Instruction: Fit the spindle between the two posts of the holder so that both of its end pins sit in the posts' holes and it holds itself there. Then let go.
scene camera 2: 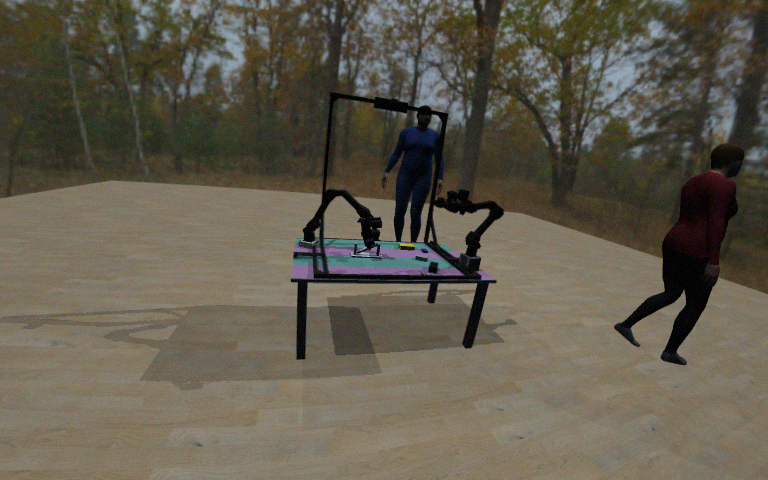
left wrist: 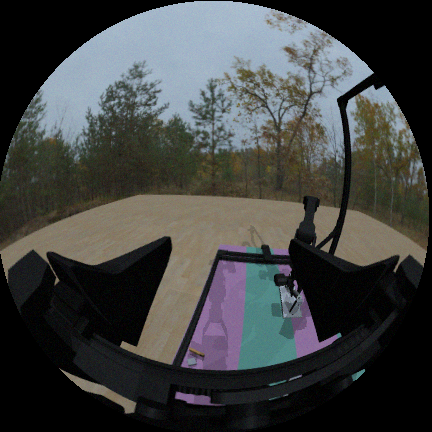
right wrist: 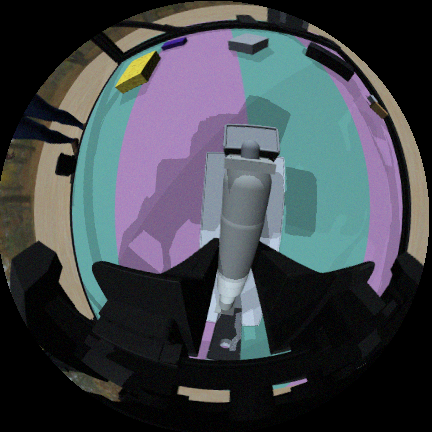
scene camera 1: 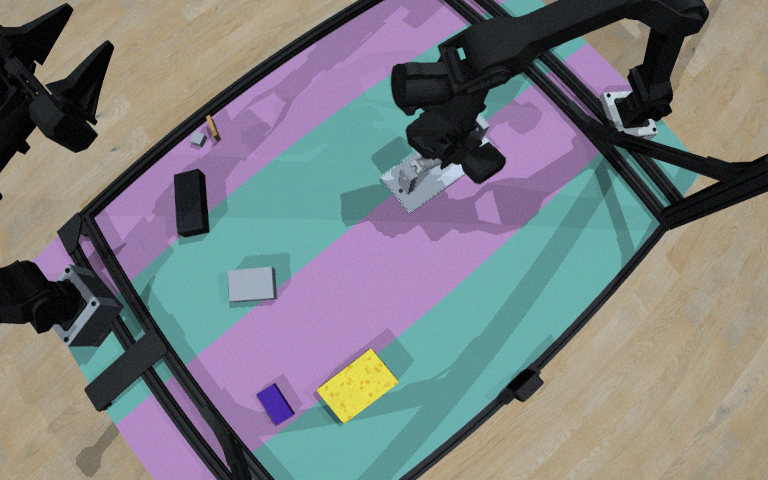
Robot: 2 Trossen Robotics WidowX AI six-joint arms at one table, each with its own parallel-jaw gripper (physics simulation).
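Where they show: left gripper, fingertip midpoint: [scene camera 2: 435, 203] [left wrist: 232, 244] [scene camera 1: 89, 23]; right gripper, fingertip midpoint: [scene camera 2: 369, 249] [left wrist: 293, 295] [right wrist: 234, 244] [scene camera 1: 437, 162]; left arm's base at its link origin: [scene camera 2: 470, 255] [scene camera 1: 66, 304]; right arm's base at its link origin: [scene camera 2: 308, 240] [scene camera 1: 631, 112].
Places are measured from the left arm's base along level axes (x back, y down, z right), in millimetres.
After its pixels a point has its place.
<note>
The grey spindle [scene camera 1: 420, 161] {x -558, y 6, z 294 mm} [right wrist: 244, 215] {x -572, y 12, z 300 mm} has a pin at each end and is held above the holder, lengthwise along it. The holder is a pale base plate [scene camera 1: 416, 200] {x -530, y 88, z 318 mm} [right wrist: 213, 200] {x -556, y 88, z 324 mm} [left wrist: 291, 311] with two upright posts. In the right wrist view, the spindle's far pin overlaps the far post [right wrist: 251, 136] {x -536, y 13, z 290 mm}; its near pin shows short of the near post [right wrist: 225, 345] {x -690, y 38, z 323 mm}. I cannot tell whether either pin is in a hole. My right gripper [right wrist: 234, 244] {x -593, y 53, z 308 mm} [scene camera 2: 368, 247] {x -593, y 53, z 308 mm} is shut on the spindle's body. My left gripper [scene camera 1: 90, 28] {x -350, y -326, z 1 mm} [left wrist: 232, 244] {x -350, y -326, z 1 mm} is open and empty, high beyond the table's left side.
A black block [scene camera 1: 191, 202] {x -273, y 62, z 29 mm} [right wrist: 330, 61], a grey block [scene camera 1: 252, 284] {x -246, y 71, z 208 mm} [right wrist: 248, 44] {x -283, y 73, z 218 mm}, a yellow sponge [scene camera 1: 357, 386] {x -236, y 66, z 442 mm} [right wrist: 138, 72] {x -291, y 66, z 422 mm} and a purple block [scene camera 1: 275, 404] {x -121, y 81, z 363 mm} [right wrist: 174, 43] {x -138, y 85, z 359 mm} lie on the table. A small grey cube [scene camera 1: 197, 139] {x -362, y 81, z -65 mm} and an orange piece [scene camera 1: 212, 128] {x -395, y 72, z -51 mm} lie near the frame rail.
</note>
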